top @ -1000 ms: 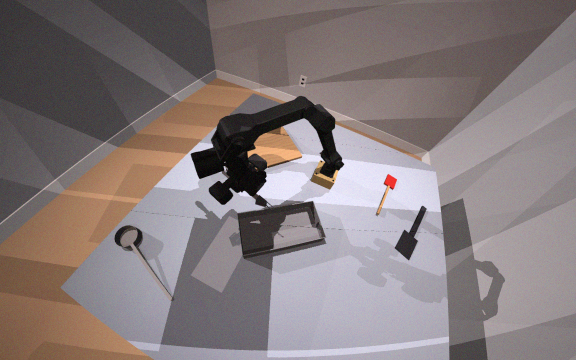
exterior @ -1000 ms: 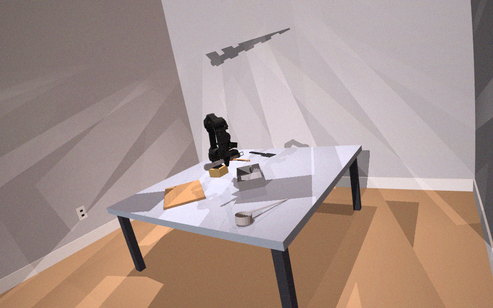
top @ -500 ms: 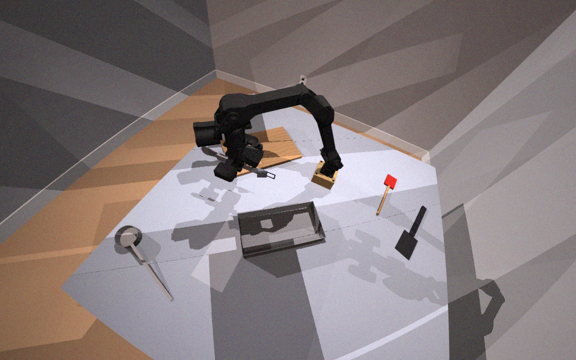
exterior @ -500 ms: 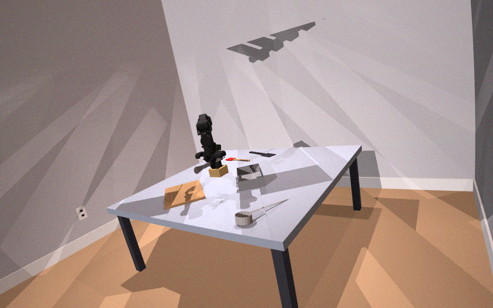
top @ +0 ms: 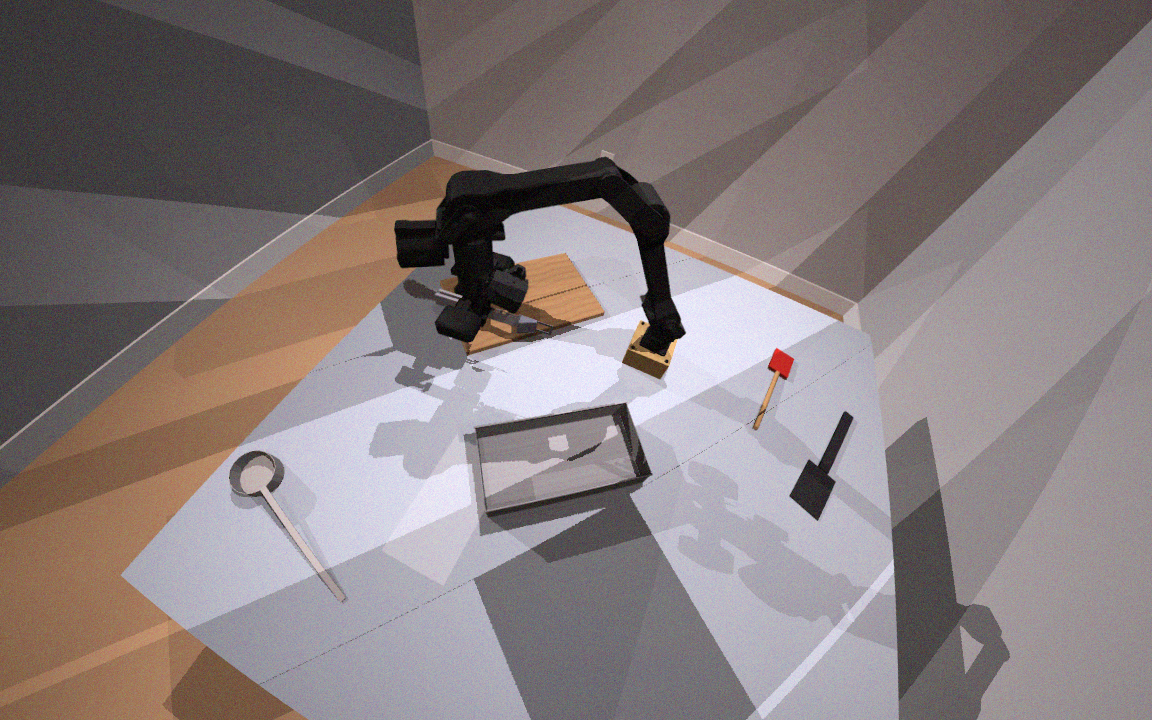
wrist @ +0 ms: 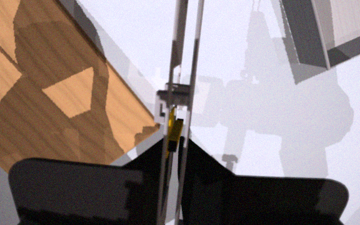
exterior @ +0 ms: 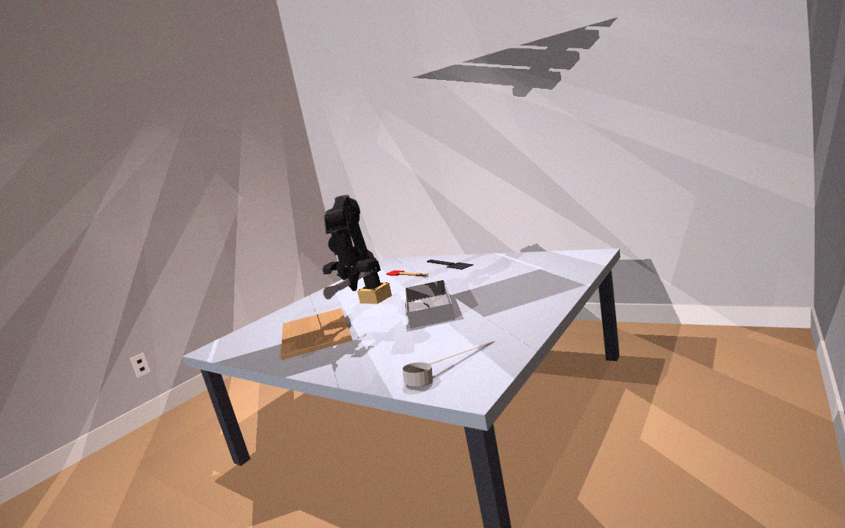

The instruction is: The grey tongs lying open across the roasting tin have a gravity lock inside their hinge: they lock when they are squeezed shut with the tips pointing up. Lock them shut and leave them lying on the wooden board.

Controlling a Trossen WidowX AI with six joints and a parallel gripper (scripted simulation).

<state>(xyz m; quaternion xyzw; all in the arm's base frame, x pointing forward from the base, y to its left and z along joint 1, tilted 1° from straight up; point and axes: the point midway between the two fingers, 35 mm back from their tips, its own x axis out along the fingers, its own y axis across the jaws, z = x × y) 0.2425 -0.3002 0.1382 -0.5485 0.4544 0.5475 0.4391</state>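
Now: gripper tip 40 mm below the yellow piece, 20 mm to the right of it and 10 mm past it. Also, from my gripper tip: wooden board: 220 mm behind, 150 mm below, 50 mm to the right; then black spatula: 780 mm to the left, 190 mm behind, 150 mm below; then roasting tin: 240 mm to the left, 130 mm below, 100 mm ahead.
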